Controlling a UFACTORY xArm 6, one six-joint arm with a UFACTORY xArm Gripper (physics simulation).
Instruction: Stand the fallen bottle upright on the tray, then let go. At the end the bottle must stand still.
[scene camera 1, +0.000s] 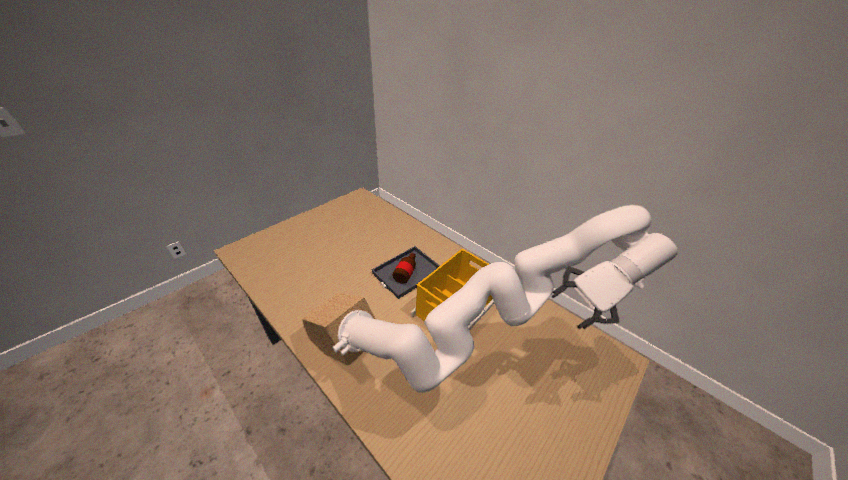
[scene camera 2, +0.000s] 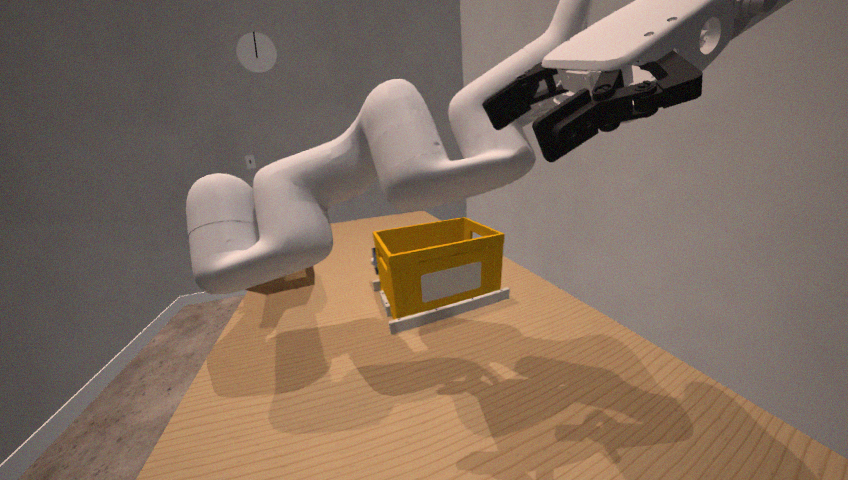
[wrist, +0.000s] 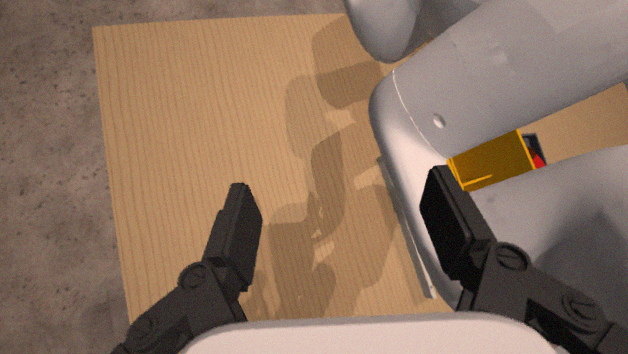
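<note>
A dark brown bottle with a red label lies on its side on the dark tray, its neck toward the tray's far corner. In the wrist view, a piece of the red label and a sliver of the tray show past the yellow crate, between arm links. The bottle does not show in scene camera 2. My gripper is open and empty. It hangs high above the table's right part, far from the bottle, on the other side of the crate.
The yellow crate stands beside the tray, edged by pale strips. A brown block is by the arm's base. My arm's links pass above the table, partly in front of the crate. Walls stand behind.
</note>
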